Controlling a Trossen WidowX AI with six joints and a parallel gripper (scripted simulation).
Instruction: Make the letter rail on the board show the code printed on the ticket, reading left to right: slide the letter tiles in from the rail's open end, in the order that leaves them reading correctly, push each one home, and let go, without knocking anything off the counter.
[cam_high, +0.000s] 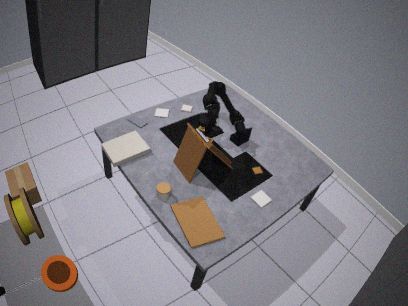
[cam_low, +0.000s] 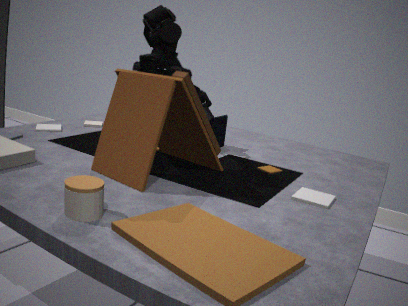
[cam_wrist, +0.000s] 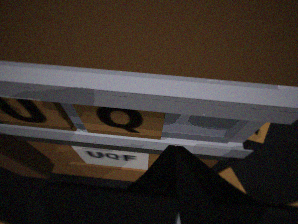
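The white ticket is 40 mm behind my gripper tip, 60 mm to the left of it and 90 mm below it. The rest, counted from my gripper tip: lidded jar 400 mm ahead, 140 mm to the left, 160 mm below; then black mat 140 mm behind, 10 mm to the left, 190 mm below; then cream block 410 mm ahead, 310 mm to the right, 170 mm below.
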